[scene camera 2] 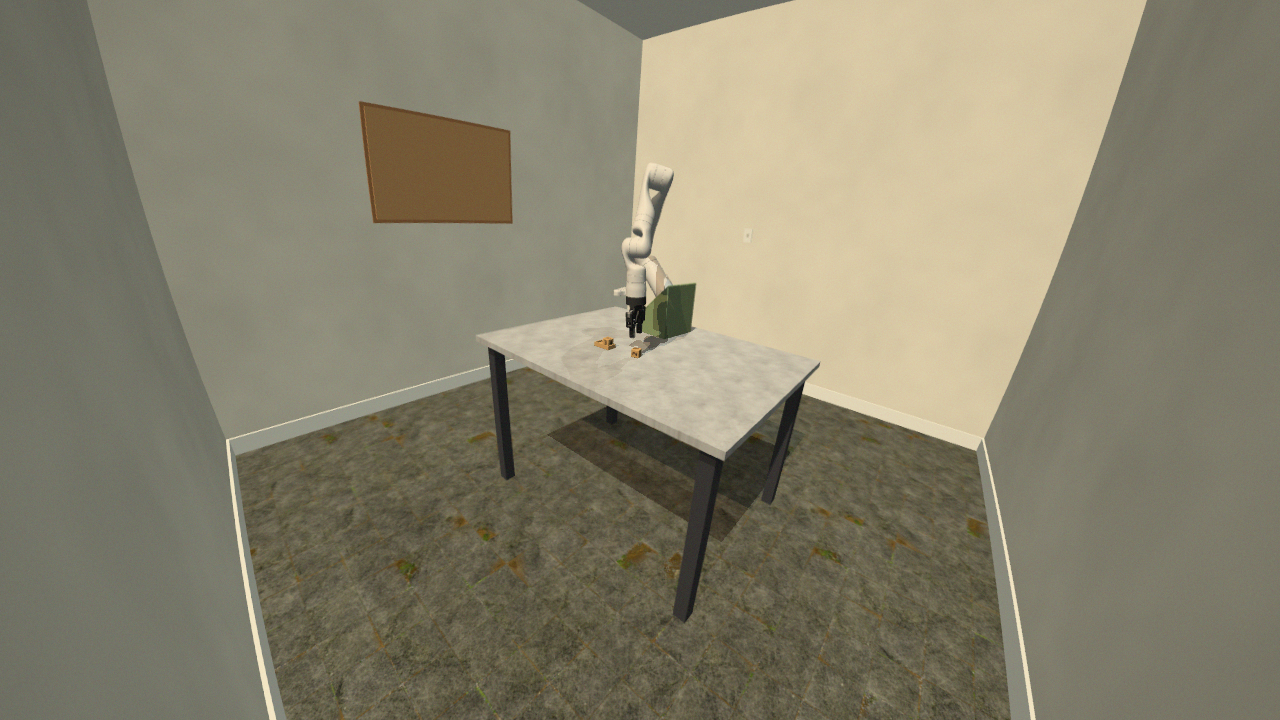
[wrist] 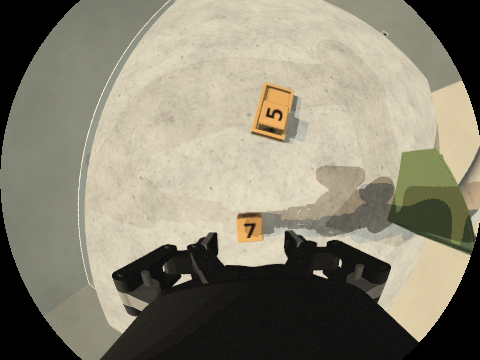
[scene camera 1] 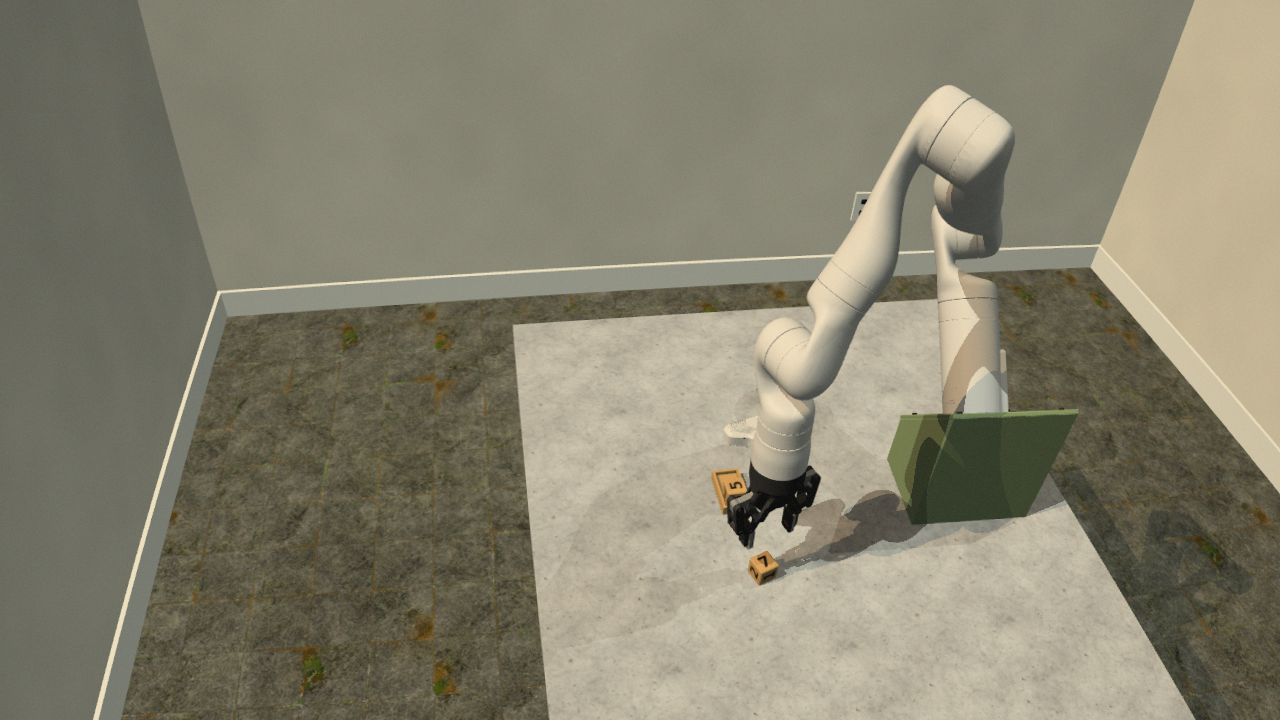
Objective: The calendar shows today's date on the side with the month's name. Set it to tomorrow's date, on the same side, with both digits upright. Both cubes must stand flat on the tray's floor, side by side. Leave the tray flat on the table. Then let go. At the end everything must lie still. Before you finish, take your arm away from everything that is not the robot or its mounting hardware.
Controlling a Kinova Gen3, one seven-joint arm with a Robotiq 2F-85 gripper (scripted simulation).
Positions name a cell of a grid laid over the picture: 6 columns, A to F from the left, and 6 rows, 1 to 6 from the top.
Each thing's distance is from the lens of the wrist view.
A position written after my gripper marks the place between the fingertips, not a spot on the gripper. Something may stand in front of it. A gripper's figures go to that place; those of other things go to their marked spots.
my gripper (wrist: D5): 16 cm
wooden tray (wrist: D2): 26 cm
